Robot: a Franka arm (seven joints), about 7 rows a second.
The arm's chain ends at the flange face. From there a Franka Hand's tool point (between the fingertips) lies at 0.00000 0.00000 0.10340 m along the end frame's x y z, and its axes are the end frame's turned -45 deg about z.
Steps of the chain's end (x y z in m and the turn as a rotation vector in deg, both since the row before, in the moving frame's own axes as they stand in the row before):
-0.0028 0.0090 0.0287 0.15 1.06 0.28
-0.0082 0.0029 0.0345 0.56 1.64 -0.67
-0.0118 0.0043 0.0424 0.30 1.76 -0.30
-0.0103 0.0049 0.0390 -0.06 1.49 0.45
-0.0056 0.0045 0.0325 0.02 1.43 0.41
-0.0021 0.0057 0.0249 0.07 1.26 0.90
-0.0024 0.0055 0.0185 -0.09 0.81 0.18
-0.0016 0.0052 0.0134 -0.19 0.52 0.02
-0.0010 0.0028 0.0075 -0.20 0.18 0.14
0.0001 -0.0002 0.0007 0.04 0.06 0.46
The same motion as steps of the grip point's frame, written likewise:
-0.0068 0.0055 0.0287 -0.64 0.86 0.28
-0.0050 -0.0024 0.0345 -0.76 1.56 -0.67
-0.0088 -0.0034 0.0423 -1.03 1.46 -0.30
-0.0089 -0.0018 0.0390 -1.10 1.01 0.45
-0.0053 0.0010 0.0325 -1.00 1.03 0.41
-0.0038 0.0041 0.0249 -0.84 0.94 0.90
-0.0047 0.0033 0.0185 -0.64 0.51 0.18
-0.0044 0.0035 0.0134 -0.50 0.23 0.02
-0.0027 0.0018 0.0075 -0.27 -0.01 0.14
0.0003 0.0000 0.0007 -0.01 0.07 0.46

